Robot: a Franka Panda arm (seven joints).
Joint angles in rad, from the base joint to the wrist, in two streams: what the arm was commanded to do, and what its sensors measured. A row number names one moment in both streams.
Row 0, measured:
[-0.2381, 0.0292, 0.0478, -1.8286, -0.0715, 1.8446, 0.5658]
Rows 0 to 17, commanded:
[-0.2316, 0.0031, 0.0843, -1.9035, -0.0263, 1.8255, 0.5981]
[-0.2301, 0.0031, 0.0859, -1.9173, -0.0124, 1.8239, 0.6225]
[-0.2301, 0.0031, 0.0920, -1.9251, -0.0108, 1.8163, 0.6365]
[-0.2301, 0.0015, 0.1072, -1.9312, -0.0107, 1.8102, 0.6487]
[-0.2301, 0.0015, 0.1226, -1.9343, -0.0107, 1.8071, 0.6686]
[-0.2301, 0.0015, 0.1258, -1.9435, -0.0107, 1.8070, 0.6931]
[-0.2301, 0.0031, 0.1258, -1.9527, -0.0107, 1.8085, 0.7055]
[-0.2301, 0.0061, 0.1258, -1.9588, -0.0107, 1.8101, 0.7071]
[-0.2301, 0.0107, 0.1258, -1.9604, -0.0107, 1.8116, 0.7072]
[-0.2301, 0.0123, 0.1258, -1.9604, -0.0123, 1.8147, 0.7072]
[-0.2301, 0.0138, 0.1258, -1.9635, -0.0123, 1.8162, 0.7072]
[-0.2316, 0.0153, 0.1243, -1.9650, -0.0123, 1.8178, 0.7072]
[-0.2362, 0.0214, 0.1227, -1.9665, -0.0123, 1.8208, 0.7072]
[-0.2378, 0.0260, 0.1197, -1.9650, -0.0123, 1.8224, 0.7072]
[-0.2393, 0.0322, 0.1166, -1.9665, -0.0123, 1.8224, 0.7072]
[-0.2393, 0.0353, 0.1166, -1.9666, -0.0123, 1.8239, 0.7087]
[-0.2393, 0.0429, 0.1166, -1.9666, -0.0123, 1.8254, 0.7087]
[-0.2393, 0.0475, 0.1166, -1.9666, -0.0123, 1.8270, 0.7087]
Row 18, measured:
[-0.2331, 0.0384, 0.1124, -1.9620, -0.0244, 1.8248, 0.6944]
